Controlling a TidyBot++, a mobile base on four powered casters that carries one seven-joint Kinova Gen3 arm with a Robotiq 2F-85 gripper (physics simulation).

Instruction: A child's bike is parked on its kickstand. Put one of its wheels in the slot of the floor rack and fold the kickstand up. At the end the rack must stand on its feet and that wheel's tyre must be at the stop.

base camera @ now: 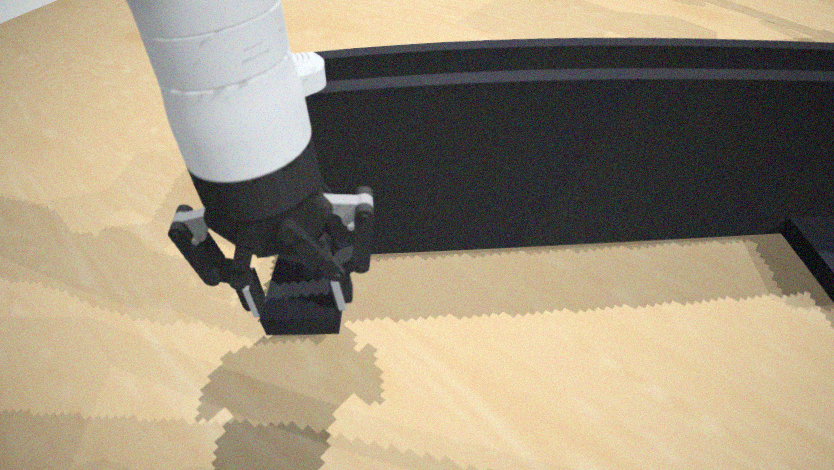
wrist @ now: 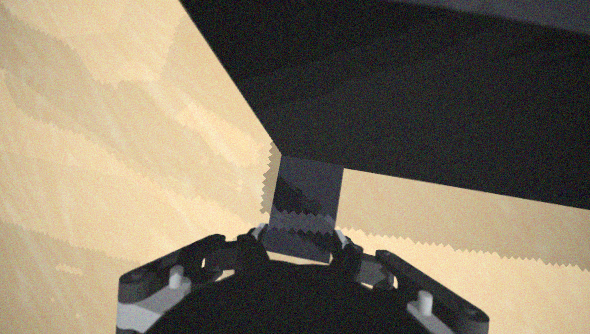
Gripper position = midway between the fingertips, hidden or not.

In view: my gripper [base camera: 301, 305] and a dark floor rack [wrist: 482, 102].
My gripper also shows in the wrist view [wrist: 299, 236].
